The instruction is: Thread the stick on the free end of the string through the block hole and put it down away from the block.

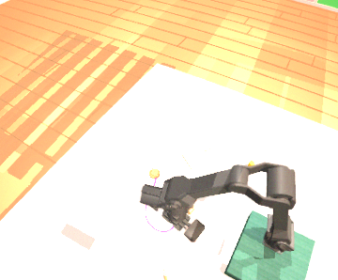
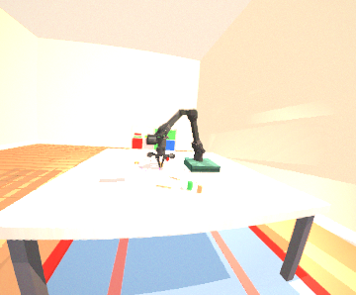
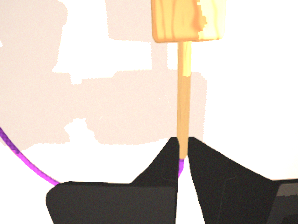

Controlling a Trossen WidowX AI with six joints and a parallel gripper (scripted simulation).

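The wooden block is 1 cm behind my gripper tip and 7 cm to the right of it. The rest, counted from my gripper tip: round wooden button (17 cm ahead, 13 cm to the right); then red object (8 cm behind, 25 cm to the right, 1 cm above); then thin wooden stick (1 cm to the right).
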